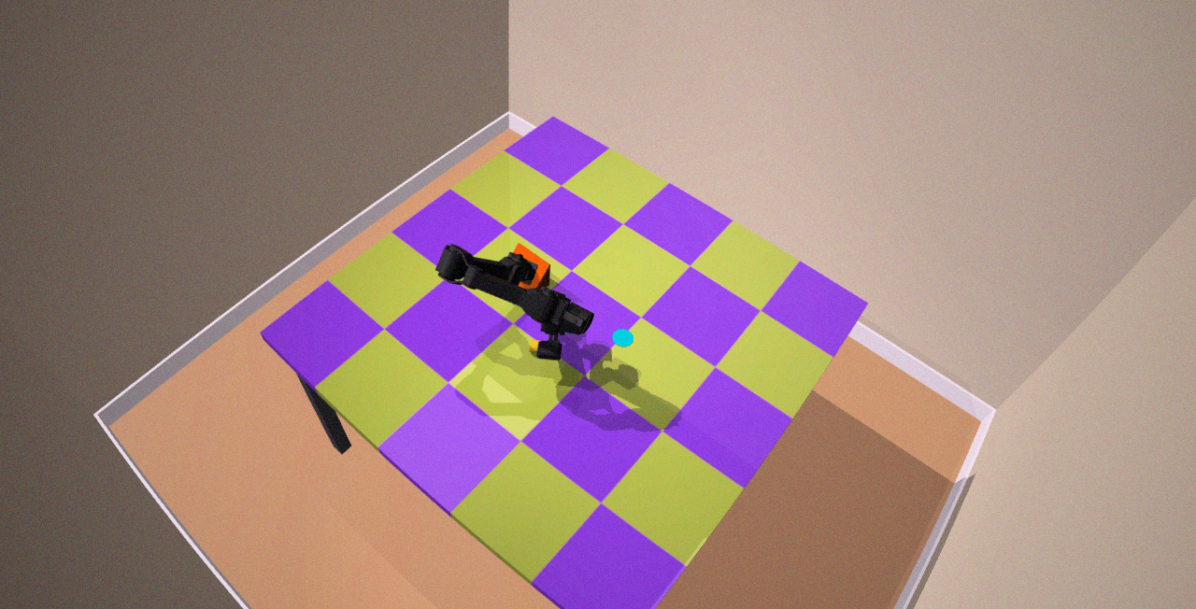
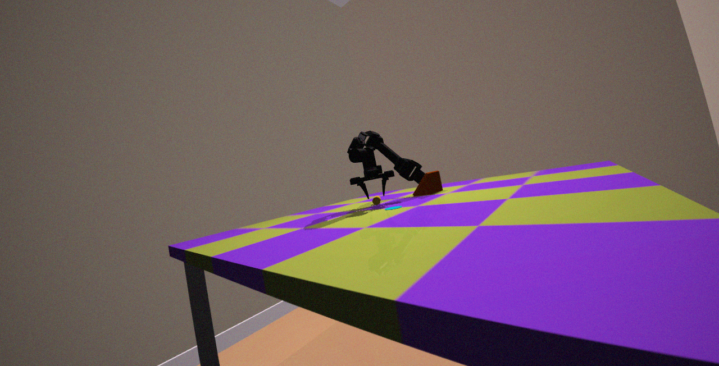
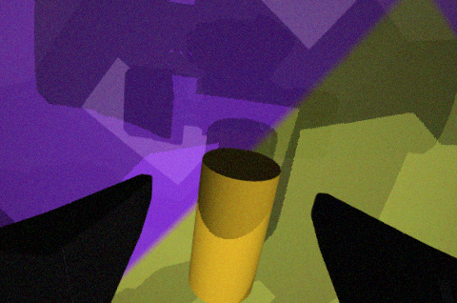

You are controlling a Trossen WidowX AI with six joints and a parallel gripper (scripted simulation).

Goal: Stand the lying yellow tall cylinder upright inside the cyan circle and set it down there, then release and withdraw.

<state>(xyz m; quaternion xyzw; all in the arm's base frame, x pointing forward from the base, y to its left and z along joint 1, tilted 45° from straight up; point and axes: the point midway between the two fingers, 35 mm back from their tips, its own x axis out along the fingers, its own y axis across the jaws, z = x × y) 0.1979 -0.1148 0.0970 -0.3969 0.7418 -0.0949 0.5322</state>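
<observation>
The yellow cylinder is 20 mm behind my gripper tip, 10 mm to the right of it and 10 mm below it. From my gripper tip the other things lie so: cyan circle: 150 mm to the left, 140 mm ahead, 30 mm below.
</observation>
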